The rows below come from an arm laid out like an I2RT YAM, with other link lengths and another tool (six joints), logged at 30 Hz.
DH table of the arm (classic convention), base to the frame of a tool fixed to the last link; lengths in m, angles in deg. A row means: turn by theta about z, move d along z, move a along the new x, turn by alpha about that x. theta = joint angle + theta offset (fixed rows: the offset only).
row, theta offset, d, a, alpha
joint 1, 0, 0.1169, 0.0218, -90
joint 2, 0, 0, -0.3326, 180
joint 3, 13.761, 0, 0.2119, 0
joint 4, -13.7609, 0.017, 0.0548, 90
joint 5, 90, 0.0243, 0, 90
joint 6, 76.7, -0.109, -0.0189, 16.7
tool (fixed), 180, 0.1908, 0, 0
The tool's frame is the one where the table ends.
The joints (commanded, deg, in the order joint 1, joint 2, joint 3, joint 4, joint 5, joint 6), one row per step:
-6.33 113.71 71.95 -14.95 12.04 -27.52
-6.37 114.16 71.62 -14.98 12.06 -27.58
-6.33 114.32 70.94 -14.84 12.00 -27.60
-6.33 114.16 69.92 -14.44 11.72 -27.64
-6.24 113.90 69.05 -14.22 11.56 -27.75
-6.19 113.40 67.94 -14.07 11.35 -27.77
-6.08 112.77 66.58 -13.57 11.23 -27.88
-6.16 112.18 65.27 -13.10 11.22 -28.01
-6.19 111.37 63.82 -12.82 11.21 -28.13
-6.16 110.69 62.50 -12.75 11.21 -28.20
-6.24 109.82 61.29 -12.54 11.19 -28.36
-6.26 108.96 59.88 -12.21 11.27 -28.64
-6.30 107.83 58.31 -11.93 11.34 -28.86
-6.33 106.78 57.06 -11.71 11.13 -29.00
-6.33 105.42 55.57 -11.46 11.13 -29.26
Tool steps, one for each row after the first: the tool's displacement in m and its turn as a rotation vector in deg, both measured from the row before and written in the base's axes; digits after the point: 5 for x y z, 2 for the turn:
-0.00027 -0.00024 -0.00481 0.04 0.82 0.00
-0.00162 0.00057 -0.00418 0.12 0.70 0.09
-0.00297 0.00069 -0.00323 0.27 0.44 0.18
-0.00281 0.00126 -0.00199 0.13 0.40 0.26
-0.00433 0.00110 -0.00157 0.22 0.44 0.17
-0.00481 0.00156 -0.00126 0.08 0.24 0.26
-0.00504 0.00009 -0.00129 -0.03 0.28 0.04
-0.00619 0.00057 -0.00075 -0.01 0.39 0.08
-0.00581 0.00090 -0.00136 0.03 0.58 0.09
-0.00567 0.00023 0.00053 -0.04 0.17 0.07
-0.00610 0.00068 -0.00025 -0.17 0.29 0.18
-0.00736 0.00065 0.00058 -0.14 0.22 0.12
-0.00605 0.00084 0.00112 0.12 -0.01 0.19
-0.00747 0.00106 0.00199 -0.13 -0.06 0.22

